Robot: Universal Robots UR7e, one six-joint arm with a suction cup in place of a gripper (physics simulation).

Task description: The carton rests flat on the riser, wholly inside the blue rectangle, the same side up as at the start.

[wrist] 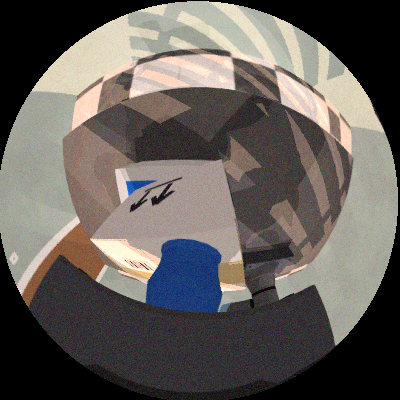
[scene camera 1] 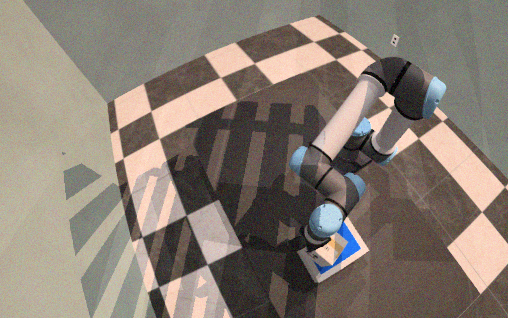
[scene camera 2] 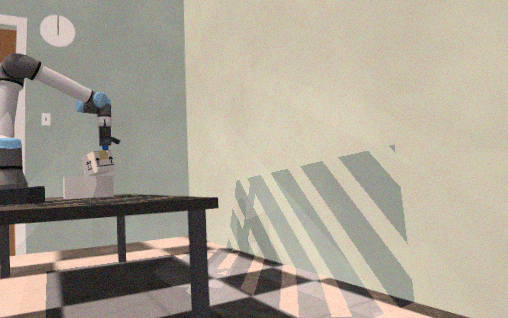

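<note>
The carton, pale with a tan tape strip and arrows, hangs tilted from my suction cup. The cup is on its top face, and the arrows point roughly upward in scene camera 2. The carton is over the white riser, its lower edge close above the riser's top; whether a corner touches is unclear. The blue rectangle shows partly around the carton in scene camera 1; the carton and the arm hide the rest.
The riser stands on the dark table, near the table's right end in scene camera 2. The arm's base stands to the left of the riser there. The arm reaches over the table from the upper right in scene camera 1.
</note>
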